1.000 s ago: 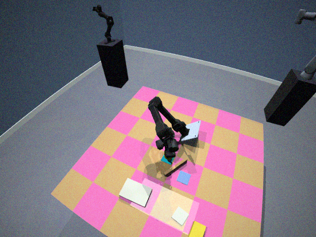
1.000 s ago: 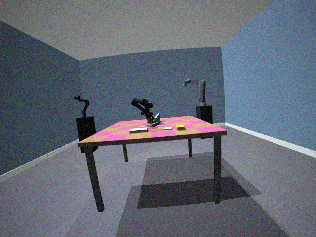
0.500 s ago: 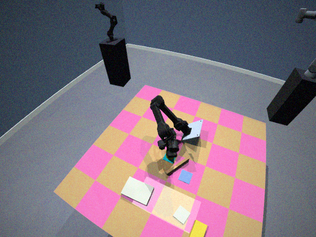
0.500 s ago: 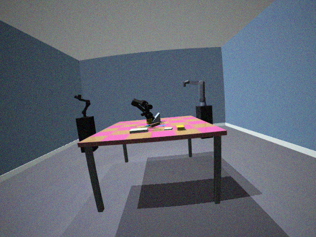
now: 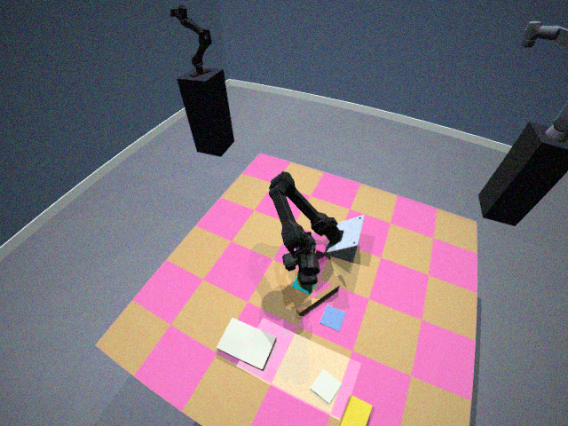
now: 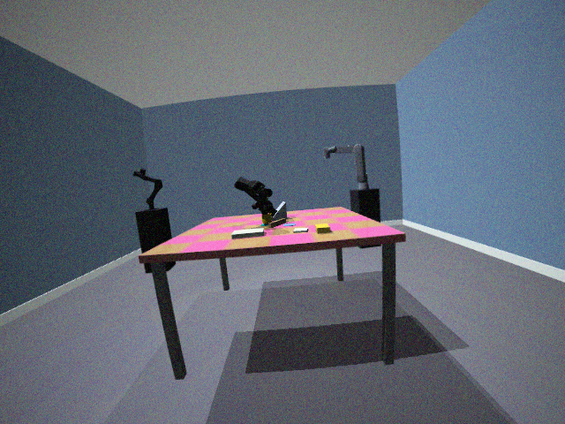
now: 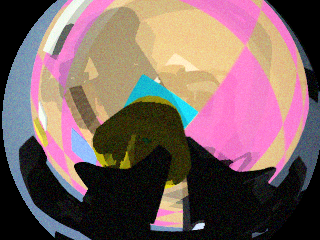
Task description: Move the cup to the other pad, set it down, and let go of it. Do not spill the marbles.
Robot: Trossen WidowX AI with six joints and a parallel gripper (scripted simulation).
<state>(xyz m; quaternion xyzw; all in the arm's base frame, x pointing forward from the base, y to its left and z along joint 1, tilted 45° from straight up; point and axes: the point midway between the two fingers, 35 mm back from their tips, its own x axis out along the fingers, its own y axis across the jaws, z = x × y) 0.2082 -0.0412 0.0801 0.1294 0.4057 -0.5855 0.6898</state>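
The olive-yellow cup lies 20 mm ahead of my gripper tip and 10 mm to the left of it. Also, from my gripper tip: small grey tile 370 mm ahead, 190 mm to the left, 40 mm below; then cyan pad 30 mm ahead, 10 mm to the left, 50 mm below; then light blue pad 130 mm ahead, 160 mm to the left, 50 mm below.
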